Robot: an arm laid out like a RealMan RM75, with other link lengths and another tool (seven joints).
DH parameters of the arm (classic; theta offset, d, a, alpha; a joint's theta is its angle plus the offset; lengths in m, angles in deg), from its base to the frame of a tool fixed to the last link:
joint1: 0 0.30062 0 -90
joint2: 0 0 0 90
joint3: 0 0.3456 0 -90
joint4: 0 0 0 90
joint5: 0 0.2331 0 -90
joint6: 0 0 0 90
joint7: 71.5 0.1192 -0.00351 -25
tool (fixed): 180 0.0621 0 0
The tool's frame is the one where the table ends.
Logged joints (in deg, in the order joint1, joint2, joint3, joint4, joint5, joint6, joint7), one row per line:
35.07, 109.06, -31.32, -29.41, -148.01, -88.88, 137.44
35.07, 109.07, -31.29, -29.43, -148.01, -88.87, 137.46
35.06, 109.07, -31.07, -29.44, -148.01, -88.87, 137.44
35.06, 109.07, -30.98, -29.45, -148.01, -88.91, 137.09
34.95, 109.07, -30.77, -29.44, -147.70, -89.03, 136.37
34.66, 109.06, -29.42, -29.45, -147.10, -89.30, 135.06
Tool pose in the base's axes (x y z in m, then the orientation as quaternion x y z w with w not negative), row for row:
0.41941, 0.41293, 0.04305, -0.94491, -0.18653, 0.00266, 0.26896
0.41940, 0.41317, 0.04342, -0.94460, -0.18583, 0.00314, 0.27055
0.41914, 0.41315, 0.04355, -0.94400, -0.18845, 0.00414, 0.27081
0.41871, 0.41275, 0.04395, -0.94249, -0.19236, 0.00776, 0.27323
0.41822, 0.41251, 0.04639, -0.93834, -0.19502, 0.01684, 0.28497
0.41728, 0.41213, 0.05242, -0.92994, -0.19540, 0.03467, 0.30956
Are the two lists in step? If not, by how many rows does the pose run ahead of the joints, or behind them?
The pose runs 1 row ahead of the joints: the pose in row i belongs to the joints in row i + 1.
